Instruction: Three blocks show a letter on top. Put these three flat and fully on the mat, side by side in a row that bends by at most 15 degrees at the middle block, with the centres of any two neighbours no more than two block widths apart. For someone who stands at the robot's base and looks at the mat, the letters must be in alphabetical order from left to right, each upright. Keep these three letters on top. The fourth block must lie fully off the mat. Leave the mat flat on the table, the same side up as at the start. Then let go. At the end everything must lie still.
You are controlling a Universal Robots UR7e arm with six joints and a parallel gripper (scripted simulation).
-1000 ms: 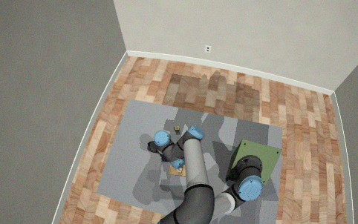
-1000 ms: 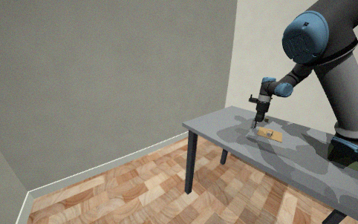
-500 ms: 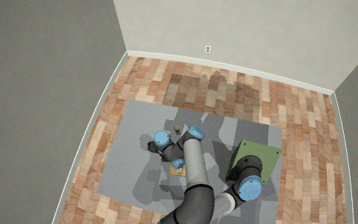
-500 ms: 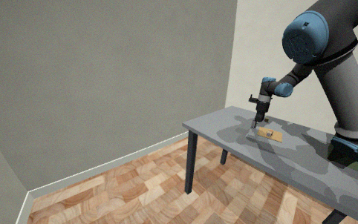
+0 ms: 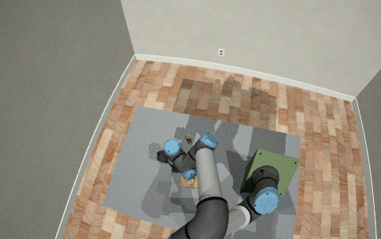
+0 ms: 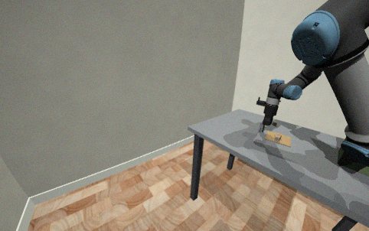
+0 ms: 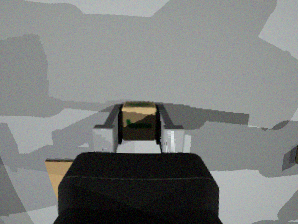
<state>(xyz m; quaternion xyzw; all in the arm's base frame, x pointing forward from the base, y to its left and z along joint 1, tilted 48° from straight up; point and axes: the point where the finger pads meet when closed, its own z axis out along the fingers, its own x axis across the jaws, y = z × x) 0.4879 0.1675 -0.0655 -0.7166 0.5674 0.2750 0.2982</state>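
My gripper is now 12 cm past the mat and 2 cm above it. Round my hand: block: 1 cm below.
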